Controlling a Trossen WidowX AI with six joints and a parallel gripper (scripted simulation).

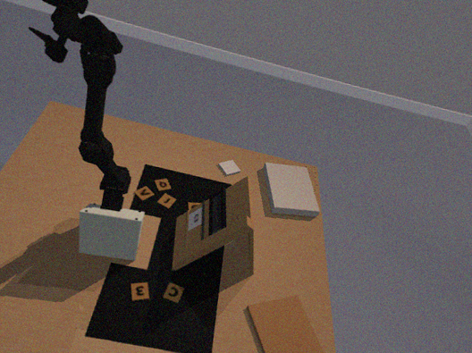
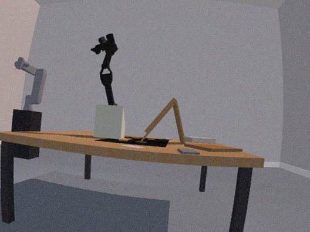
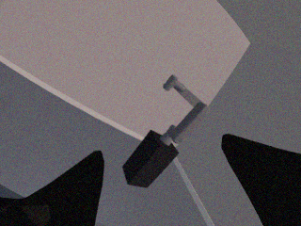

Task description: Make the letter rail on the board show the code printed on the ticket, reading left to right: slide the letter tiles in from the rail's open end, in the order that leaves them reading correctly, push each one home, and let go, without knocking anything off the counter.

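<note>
Right now the white ticket is 540 mm ahead of my gripper tip, 100 mm to the right of it and 620 mm below it. The rest, counted from my gripper tip: letter tile: 540 mm ahead, 20 mm to the left, 710 mm below; black mat: 430 mm ahead, 160 mm to the right, 710 mm below; small white pad: 700 mm ahead, 290 mm to the left, 710 mm below.
</note>
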